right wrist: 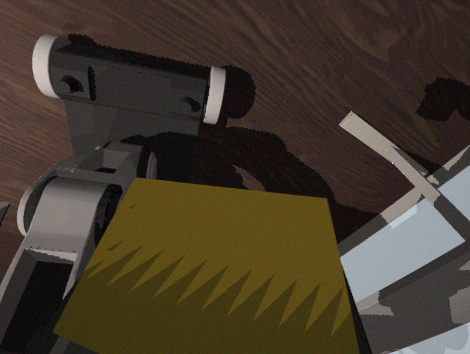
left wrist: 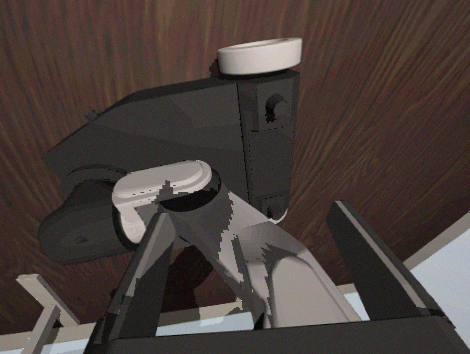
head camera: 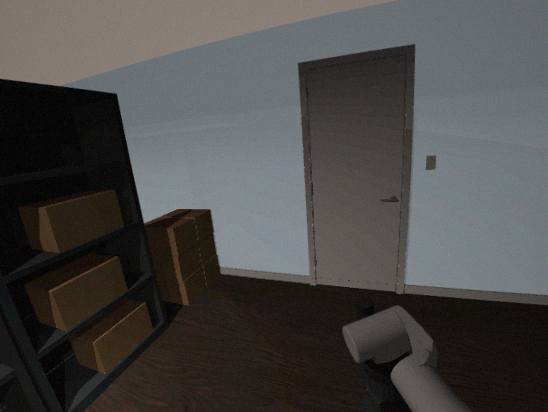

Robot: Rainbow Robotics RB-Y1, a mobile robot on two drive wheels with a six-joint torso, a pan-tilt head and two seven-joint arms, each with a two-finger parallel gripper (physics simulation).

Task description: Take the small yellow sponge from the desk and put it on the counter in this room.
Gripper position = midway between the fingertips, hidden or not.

I see my left gripper (left wrist: 250,216), a small yellow sponge (right wrist: 178,260), a grey desk (right wrist: 421,305) and a door (head camera: 357,110).
The left wrist view misses the small yellow sponge: it is out of frame. The head camera view does not show the small yellow sponge: it is out of frame.
